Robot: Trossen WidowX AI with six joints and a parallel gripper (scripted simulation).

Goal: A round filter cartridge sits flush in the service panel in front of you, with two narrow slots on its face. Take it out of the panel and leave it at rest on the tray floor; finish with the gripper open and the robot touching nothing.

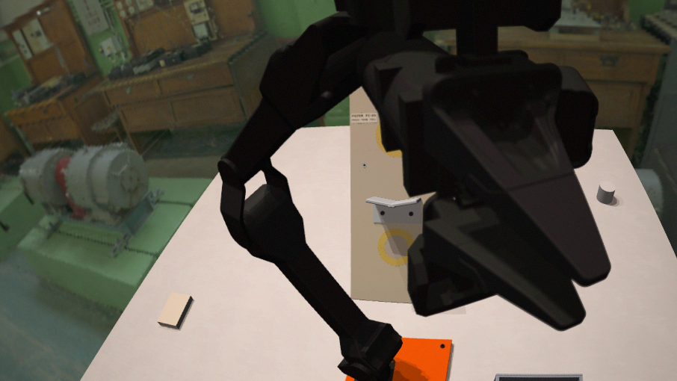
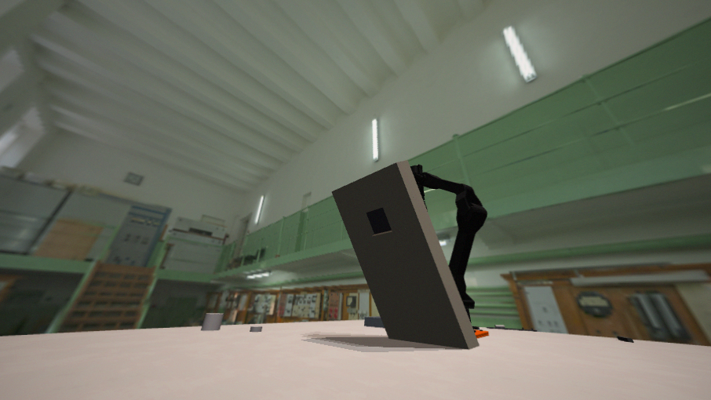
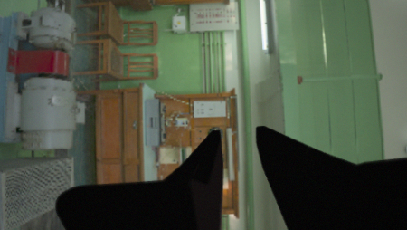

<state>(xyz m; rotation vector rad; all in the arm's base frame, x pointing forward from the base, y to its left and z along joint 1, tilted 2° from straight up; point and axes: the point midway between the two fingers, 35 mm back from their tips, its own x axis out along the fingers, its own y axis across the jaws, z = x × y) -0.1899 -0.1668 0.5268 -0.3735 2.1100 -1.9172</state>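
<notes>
My gripper tip is now 58 cm short of the round filter cartridge, 29 cm above it and 14 cm to the right of it. Round my gripper tip: grey tray: 54 cm below, 13 cm ahead, 12 cm to the right; grey bracket: 48 cm ahead, 38 cm below, 15 cm to the left.
</notes>
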